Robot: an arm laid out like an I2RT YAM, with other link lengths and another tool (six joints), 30 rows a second.
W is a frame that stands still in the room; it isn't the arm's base.
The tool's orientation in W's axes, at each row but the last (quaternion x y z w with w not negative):
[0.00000 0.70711 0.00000 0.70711]
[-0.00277 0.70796 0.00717 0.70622]
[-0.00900 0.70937 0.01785 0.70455]
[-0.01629 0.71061 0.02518 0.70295]
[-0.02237 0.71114 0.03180 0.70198]
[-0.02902 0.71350 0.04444 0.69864]
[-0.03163 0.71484 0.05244 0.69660]
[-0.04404 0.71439 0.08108 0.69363]
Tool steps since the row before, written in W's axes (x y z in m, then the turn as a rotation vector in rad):
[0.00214 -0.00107 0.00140 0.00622 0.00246 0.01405]
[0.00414 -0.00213 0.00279 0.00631 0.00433 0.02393]
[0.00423 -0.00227 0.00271 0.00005 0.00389 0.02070]
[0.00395 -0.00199 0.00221 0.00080 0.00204 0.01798]
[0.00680 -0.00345 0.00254 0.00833 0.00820 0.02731]
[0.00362 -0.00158 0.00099 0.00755 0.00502 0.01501]
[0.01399 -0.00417 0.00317 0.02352 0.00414 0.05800]
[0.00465 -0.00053 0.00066 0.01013 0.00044 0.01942]
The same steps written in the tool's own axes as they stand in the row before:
[-0.00140 -0.00107 0.00214 -0.01405 0.00246 0.00622]
[-0.00281 -0.00217 0.00410 -0.02392 0.00439 0.00631]
[-0.00277 -0.00239 0.00412 -0.02065 0.00415 0.00006]
[-0.00228 -0.00219 0.00380 -0.01796 0.00222 0.00073]
[-0.00268 -0.00392 0.00648 -0.02731 0.00792 0.00859]
[-0.00110 -0.00192 0.00342 -0.01507 0.00455 0.00773]
[-0.00367 -0.00570 0.01331 -0.05849 0.00312 0.02245]
[-0.00084 -0.00130 0.00447 -0.01971 -0.00028 0.00957]

